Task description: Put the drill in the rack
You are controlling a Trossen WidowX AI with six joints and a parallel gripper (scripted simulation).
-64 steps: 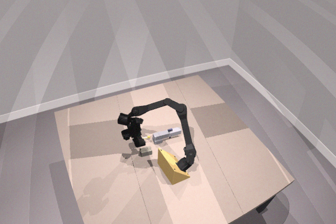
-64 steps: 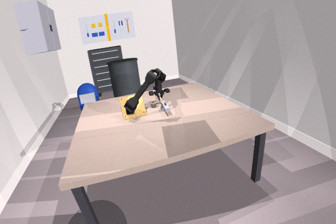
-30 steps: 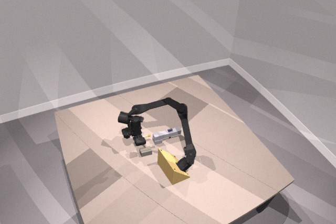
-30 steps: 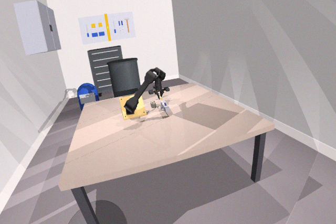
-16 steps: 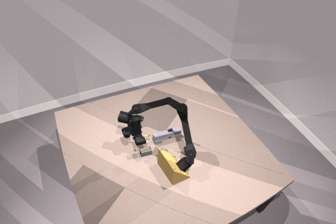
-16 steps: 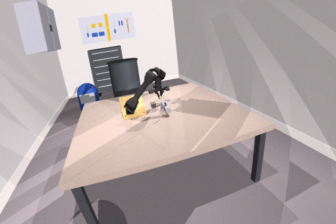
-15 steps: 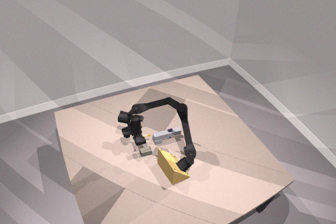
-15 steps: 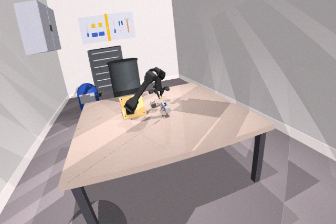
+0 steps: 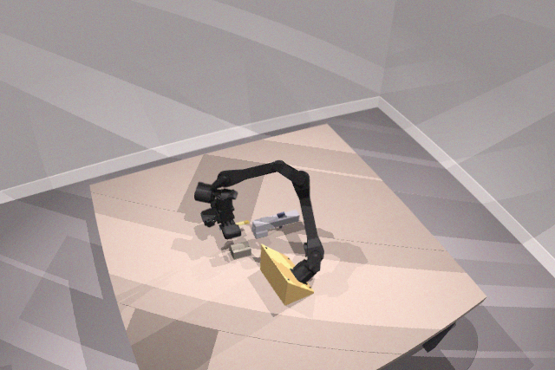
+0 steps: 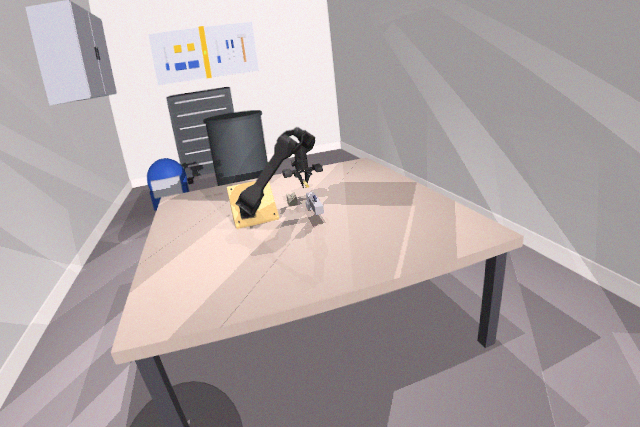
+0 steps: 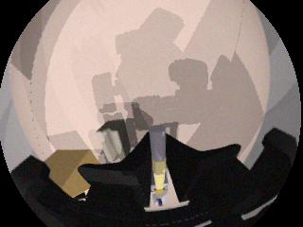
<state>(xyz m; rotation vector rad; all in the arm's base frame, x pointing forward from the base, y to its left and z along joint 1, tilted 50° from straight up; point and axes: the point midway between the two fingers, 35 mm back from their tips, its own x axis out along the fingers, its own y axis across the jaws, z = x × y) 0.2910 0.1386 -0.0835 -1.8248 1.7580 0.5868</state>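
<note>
Right now my gripper tip is 40 mm to the left of the drill and 30 mm below it. From my gripper tip the other things lie so: light grey fixture block: 200 mm to the right, 10 mm below, 10 mm behind; then rack: 70 mm behind, 30 mm to the right, 30 mm below; then blue key: 220 mm to the right, 10 mm behind.
</note>
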